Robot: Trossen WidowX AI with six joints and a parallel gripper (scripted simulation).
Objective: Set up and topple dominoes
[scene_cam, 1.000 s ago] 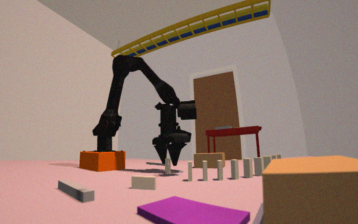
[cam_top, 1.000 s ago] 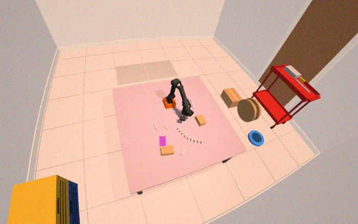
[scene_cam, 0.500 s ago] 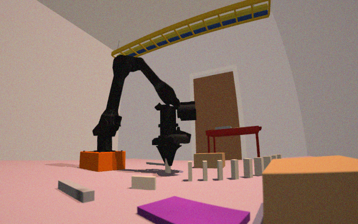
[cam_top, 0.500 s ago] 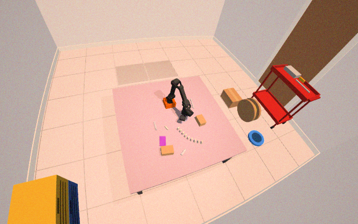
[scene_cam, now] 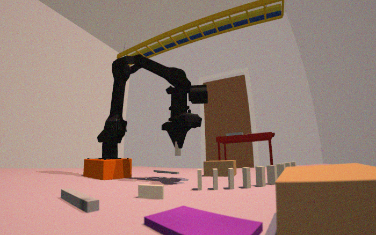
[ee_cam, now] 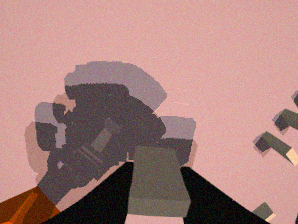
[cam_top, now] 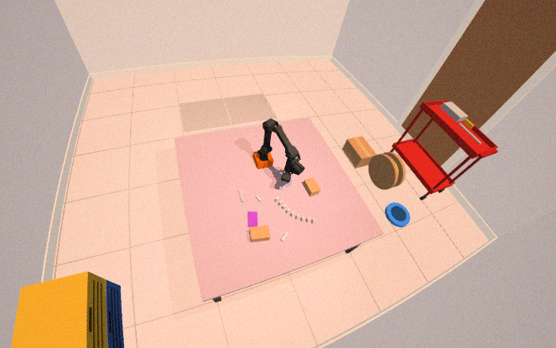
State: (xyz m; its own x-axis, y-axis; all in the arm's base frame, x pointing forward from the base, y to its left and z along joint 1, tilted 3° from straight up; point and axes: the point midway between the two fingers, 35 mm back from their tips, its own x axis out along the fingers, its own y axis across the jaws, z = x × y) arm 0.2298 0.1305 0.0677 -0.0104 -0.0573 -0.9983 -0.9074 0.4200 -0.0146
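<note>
Right now my gripper tip is 25 cm short of the magenta flat plate, 27 cm to the left of it and 10 cm above it.
</note>
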